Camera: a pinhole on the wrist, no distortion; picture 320 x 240 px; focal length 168.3 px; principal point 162.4 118.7 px. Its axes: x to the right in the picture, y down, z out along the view. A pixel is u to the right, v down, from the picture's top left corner.
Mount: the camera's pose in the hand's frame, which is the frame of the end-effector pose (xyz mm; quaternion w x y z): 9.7 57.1 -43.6 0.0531 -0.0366 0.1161 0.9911
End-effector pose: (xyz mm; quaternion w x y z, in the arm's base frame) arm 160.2 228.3 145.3 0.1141 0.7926 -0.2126 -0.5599
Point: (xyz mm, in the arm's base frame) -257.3 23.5 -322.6
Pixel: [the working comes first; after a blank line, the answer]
In the camera's frame: -405.3 76.7 549.6

38 142
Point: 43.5 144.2 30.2
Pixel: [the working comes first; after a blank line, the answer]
In the camera's frame: -108.8 38.3 175.3

58 156
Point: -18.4 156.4 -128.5
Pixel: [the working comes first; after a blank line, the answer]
In the camera's frame: -233.8 113.8 263.9

13 191
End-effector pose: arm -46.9 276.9 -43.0 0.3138 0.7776 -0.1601 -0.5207
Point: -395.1 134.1 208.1
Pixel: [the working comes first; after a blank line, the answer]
In the camera's frame: 234.3 -76.2 389.7

264 86
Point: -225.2 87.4 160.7
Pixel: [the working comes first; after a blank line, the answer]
In the camera's frame: 118.3 -136.5 262.4

238 31
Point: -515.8 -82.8 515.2
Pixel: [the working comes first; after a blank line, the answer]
In the camera's frame: 401.0 -380.7 577.8

279 8
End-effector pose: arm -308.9 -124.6 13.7 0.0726 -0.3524 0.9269 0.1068
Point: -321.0 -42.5 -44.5
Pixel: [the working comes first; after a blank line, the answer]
In the camera's frame: 30.6 29.5 119.0

206 160
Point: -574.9 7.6 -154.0
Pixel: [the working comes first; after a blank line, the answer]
In the camera's frame: -137.4 -151.6 253.0

71 18
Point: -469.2 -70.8 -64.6
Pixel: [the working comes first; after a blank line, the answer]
In the camera's frame: -93.4 -57.8 132.3

44 45
